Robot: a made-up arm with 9 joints. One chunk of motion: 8 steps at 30 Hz.
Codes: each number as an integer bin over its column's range. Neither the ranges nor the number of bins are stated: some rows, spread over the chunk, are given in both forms.
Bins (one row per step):
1: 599 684 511 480 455 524
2: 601 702 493 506 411 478
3: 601 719 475 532 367 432
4: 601 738 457 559 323 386
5: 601 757 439 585 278 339
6: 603 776 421 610 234 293
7: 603 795 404 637 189 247
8: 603 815 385 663 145 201
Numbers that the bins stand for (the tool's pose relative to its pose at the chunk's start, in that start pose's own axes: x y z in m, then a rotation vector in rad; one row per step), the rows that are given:
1: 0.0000 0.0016 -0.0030 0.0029 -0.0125 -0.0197
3: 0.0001 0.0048 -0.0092 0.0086 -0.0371 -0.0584
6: 0.0002 0.0099 -0.0184 0.0172 -0.0744 -0.1168
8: 0.0002 0.0134 -0.0245 0.0230 -0.0994 -0.1555
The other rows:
2: 0.0001 0.0032 -0.0061 0.0057 -0.0248 -0.0390
4: 0.0001 0.0065 -0.0122 0.0116 -0.0495 -0.0777
5: 0.0001 0.0082 -0.0153 0.0144 -0.0621 -0.0975
7: 0.0002 0.0116 -0.0213 0.0201 -0.0870 -0.1362

